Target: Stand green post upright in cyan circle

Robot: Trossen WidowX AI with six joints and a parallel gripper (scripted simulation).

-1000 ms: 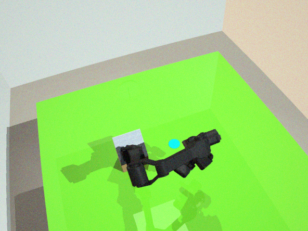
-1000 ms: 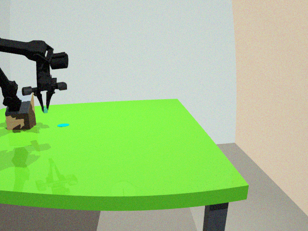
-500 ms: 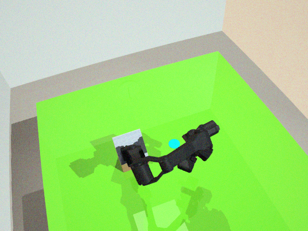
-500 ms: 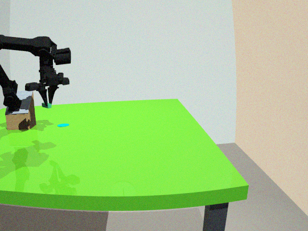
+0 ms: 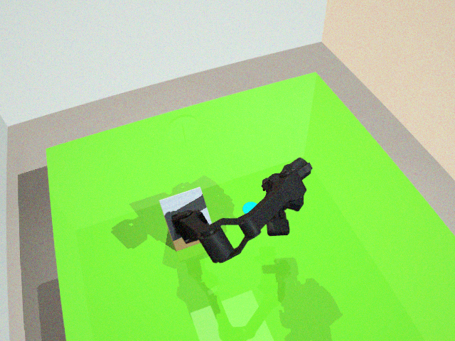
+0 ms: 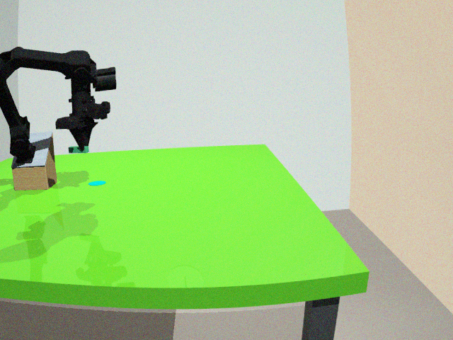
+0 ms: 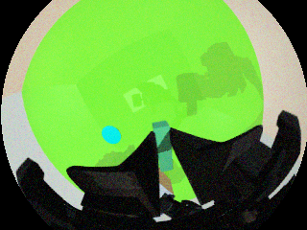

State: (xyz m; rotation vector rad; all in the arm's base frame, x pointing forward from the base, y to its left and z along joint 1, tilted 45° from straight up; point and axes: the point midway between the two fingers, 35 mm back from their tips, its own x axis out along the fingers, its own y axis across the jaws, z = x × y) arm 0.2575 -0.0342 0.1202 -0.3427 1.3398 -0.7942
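The green post lies 2 cm behind my gripper tip and 1 cm to the left of it. The rest, counted from my gripper tip: cyan circle: 15 cm to the left, 13 cm below, 1 cm behind.
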